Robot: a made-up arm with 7 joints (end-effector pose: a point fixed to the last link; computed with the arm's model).
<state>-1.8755 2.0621 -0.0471 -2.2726 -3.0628 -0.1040 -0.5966</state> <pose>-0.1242 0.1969 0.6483 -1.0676 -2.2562 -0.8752</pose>
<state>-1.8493 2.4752 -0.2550 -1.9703 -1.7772 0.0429 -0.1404</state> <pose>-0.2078 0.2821 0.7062 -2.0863 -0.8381 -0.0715</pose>
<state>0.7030 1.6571 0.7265 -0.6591 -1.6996 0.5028 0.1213</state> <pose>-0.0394 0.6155 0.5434 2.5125 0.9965 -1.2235</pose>
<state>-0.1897 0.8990 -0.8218 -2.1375 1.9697 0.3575 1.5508</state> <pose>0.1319 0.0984 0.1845 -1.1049 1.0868 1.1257</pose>
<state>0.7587 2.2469 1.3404 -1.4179 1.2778 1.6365 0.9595</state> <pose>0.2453 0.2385 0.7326 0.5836 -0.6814 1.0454</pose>
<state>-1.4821 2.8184 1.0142 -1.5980 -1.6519 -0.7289 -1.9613</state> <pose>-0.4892 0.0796 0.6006 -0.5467 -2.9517 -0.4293</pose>
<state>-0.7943 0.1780 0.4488 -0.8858 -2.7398 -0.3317 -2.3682</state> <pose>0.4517 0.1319 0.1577 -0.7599 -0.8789 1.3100</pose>
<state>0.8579 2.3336 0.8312 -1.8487 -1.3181 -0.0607 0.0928</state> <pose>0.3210 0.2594 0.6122 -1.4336 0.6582 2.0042</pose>
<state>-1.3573 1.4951 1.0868 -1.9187 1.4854 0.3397 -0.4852</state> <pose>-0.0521 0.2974 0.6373 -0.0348 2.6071 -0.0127</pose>
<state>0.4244 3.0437 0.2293 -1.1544 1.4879 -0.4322 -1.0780</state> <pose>0.3507 0.1013 0.7700 2.0029 -1.5450 -1.8542</pose>
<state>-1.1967 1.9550 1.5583 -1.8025 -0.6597 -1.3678 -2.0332</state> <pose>-0.2748 0.3276 0.6569 -0.8750 -1.6046 -0.7419</pose>
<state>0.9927 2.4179 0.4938 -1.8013 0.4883 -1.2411 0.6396</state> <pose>0.2800 0.2913 0.4581 -0.7530 -1.1497 -1.2887</pose>
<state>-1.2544 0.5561 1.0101 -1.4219 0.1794 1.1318 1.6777</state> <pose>0.3777 0.2527 0.5241 -1.8195 -0.6968 1.8825</pose>
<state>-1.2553 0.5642 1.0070 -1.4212 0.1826 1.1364 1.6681</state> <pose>0.3760 0.2546 0.5264 -1.8087 -0.7082 1.8771</pose>
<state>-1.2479 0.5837 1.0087 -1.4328 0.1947 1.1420 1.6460</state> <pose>0.3686 0.2618 0.5286 -1.7960 -0.7488 1.8659</pose>
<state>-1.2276 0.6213 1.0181 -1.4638 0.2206 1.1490 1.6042</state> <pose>0.3515 0.2763 0.5312 -1.7773 -0.8368 1.8441</pose>
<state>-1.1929 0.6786 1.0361 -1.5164 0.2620 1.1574 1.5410</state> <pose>0.3231 0.2966 0.5343 -1.7437 -0.9792 1.8070</pose>
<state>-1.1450 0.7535 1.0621 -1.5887 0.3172 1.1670 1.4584</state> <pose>0.2837 0.3180 0.5386 -1.6813 -1.1726 1.7500</pose>
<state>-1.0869 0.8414 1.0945 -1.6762 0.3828 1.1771 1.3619</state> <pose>0.2362 0.3349 0.5443 -1.5781 -1.4026 1.6691</pose>
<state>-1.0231 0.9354 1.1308 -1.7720 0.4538 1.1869 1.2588</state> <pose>0.1858 0.3430 0.5512 -1.4300 -1.6442 1.5637</pose>
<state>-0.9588 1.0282 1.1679 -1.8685 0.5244 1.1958 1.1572</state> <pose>0.1387 0.3416 0.5584 -1.2466 -1.8693 1.4392</pose>
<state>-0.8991 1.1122 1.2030 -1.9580 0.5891 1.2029 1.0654</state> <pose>0.0995 0.3329 0.5646 -1.0514 -2.0557 1.3072</pose>
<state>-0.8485 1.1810 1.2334 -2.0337 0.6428 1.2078 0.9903</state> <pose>0.0704 0.3213 0.5687 -0.8725 -2.1930 1.1844</pose>
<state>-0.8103 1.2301 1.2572 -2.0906 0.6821 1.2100 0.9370</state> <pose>0.0513 0.3107 0.5708 -0.7351 -2.2826 1.0870</pose>
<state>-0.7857 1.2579 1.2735 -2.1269 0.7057 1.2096 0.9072</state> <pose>0.0408 0.3036 0.5711 -0.6527 -2.3327 1.0252</pose>
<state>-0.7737 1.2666 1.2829 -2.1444 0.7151 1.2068 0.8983</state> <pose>0.0367 0.3005 0.5701 -0.6236 -2.3544 0.9993</pose>
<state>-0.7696 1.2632 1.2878 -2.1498 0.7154 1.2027 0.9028</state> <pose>0.0365 0.3001 0.5686 -0.6294 -2.3594 0.9978</pose>
